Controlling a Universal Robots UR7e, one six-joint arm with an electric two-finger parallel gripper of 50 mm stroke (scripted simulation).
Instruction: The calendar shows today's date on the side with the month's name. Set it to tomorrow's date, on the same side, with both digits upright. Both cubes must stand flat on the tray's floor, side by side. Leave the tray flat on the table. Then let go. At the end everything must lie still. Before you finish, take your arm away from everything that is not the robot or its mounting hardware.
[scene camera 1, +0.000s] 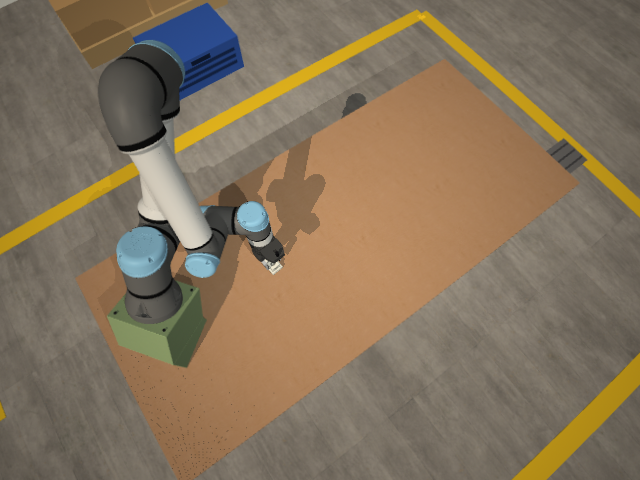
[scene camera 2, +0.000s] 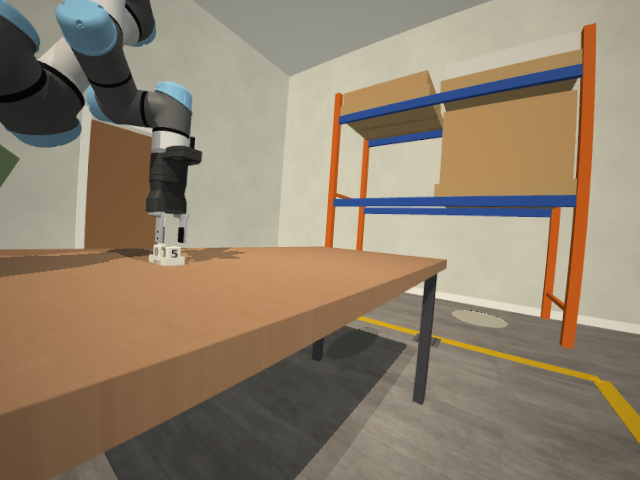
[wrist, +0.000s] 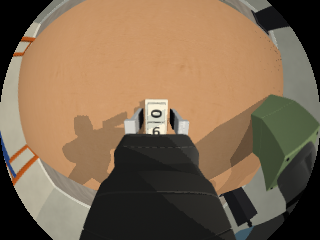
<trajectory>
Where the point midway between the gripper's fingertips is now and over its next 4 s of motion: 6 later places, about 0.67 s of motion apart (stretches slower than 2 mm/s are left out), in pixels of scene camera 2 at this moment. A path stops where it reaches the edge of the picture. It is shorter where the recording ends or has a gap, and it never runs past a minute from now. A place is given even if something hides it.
The gripper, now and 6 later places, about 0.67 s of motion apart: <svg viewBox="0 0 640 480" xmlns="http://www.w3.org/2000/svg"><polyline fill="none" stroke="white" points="171,242 169,250 170,254 172,244 173,226 173,212 171,210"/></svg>
</trajectory>
